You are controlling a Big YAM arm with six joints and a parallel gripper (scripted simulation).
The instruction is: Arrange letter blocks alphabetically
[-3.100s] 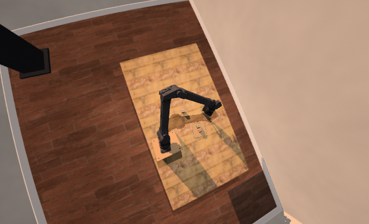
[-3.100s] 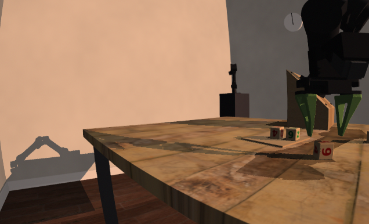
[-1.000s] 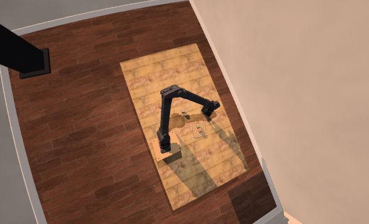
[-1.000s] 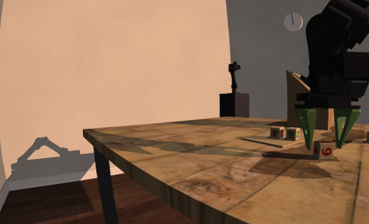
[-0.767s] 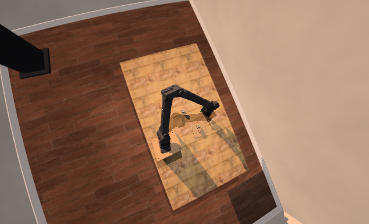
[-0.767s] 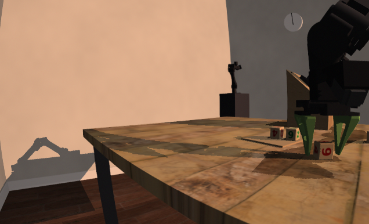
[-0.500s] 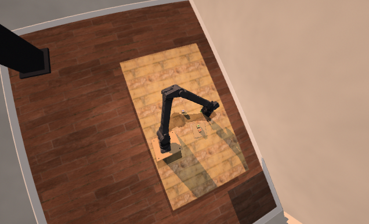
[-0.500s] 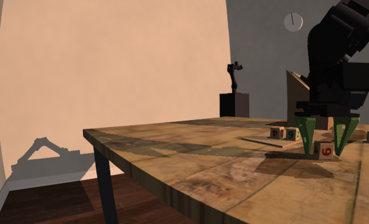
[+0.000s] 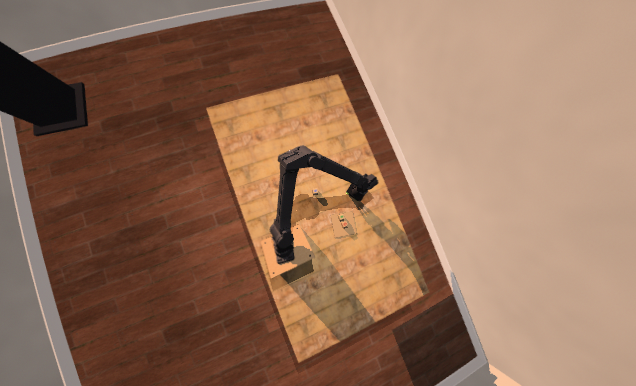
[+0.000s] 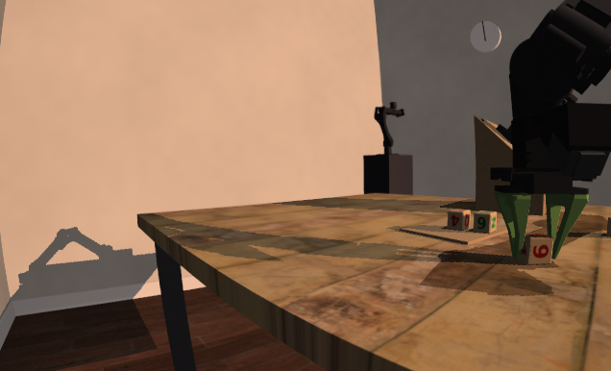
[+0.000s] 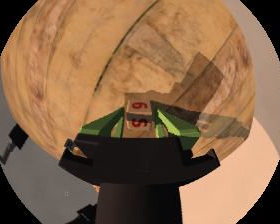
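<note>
The thin brown mat lies 10 cm behind my hand, 17 cm to the right of it and 1 cm below it. The rest, counted from my hand: block: 11 cm behind, 12 cm to the right, 1 cm above.
</note>
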